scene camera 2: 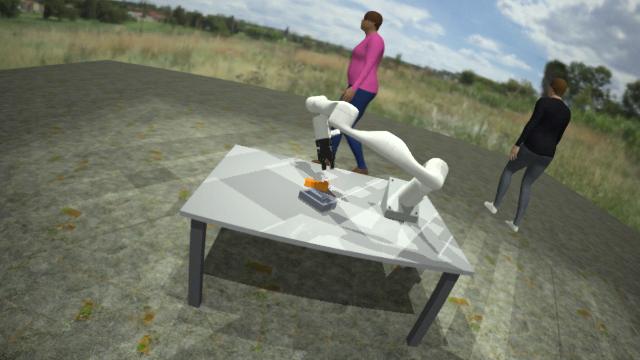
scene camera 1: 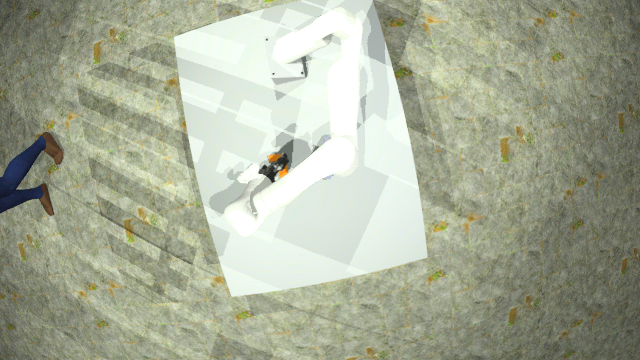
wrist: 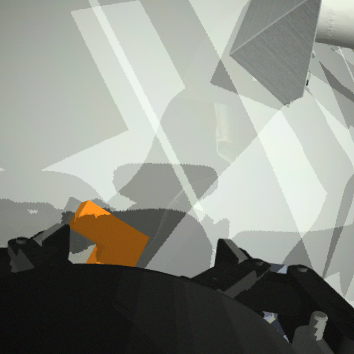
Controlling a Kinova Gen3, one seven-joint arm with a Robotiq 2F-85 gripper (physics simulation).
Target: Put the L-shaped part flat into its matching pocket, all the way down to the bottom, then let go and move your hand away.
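Where they show: gripper, fingertip midpoint: [scene camera 2: 328, 169] [scene camera 1: 275, 160] [wrist: 142, 248]; arm's base at its link origin: [scene camera 2: 407, 197] [scene camera 1: 283, 52] [wrist: 317, 9].
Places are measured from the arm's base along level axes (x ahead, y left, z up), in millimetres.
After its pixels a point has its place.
The orange L-shaped part [scene camera 1: 273, 157] @[z -64, x 376, y -89 mm] [scene camera 2: 316, 183] @[z -67, x 423, y -47 mm] [wrist: 109, 239] @[z -64, x 385, y -75 mm] lies on the white table [scene camera 1: 358, 223] @[z -94, x 669, y 192 mm] [scene camera 2: 232, 196] @[z -94, x 733, y 254 mm]. Right beside it stands the grey-blue pocket block [scene camera 2: 317, 199] @[z -74, x 401, y 110 mm]. In the overhead view my forearm hides almost all of the block. My gripper [scene camera 1: 273, 168] @[z 4, x 386, y -75 mm] [scene camera 2: 326, 166] @[z 4, x 386, y -75 mm] is open and empty. It points down and hangs a little above the orange part, touching nothing. In the wrist view the part shows just past my left finger.
My arm's grey base mount [scene camera 2: 396, 203] @[z -30, x 50, y 34 mm] [wrist: 277, 53] @[z -38, x 99, y -13 mm] stands on the table to the right of the block. A woman in pink [scene camera 2: 364, 67] walks just behind the table. A person in black [scene camera 2: 536, 143] walks further off to the right.
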